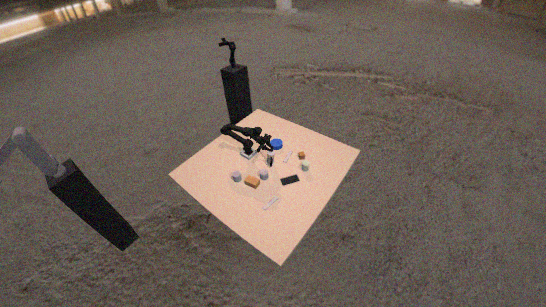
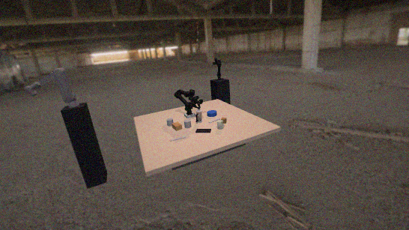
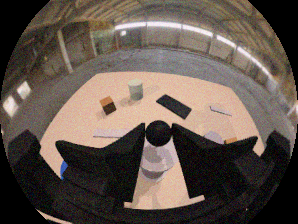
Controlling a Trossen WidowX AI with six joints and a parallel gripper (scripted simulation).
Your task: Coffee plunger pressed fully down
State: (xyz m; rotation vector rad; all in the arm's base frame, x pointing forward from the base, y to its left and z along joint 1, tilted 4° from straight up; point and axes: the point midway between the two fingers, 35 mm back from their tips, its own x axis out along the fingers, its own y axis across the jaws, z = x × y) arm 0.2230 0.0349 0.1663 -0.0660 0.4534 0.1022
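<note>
Now: the coffee press 1 cm behind my gripper tip, 1 cm to the right of it and 9 cm below it. The rest, counted from my gripper tip: black flat slab: 23 cm ahead, 7 cm to the right, 17 cm below; small brown cube: 17 cm ahead, 21 cm to the left, 15 cm below; blue disc: 12 cm behind, 21 cm to the left, 15 cm below.
</note>
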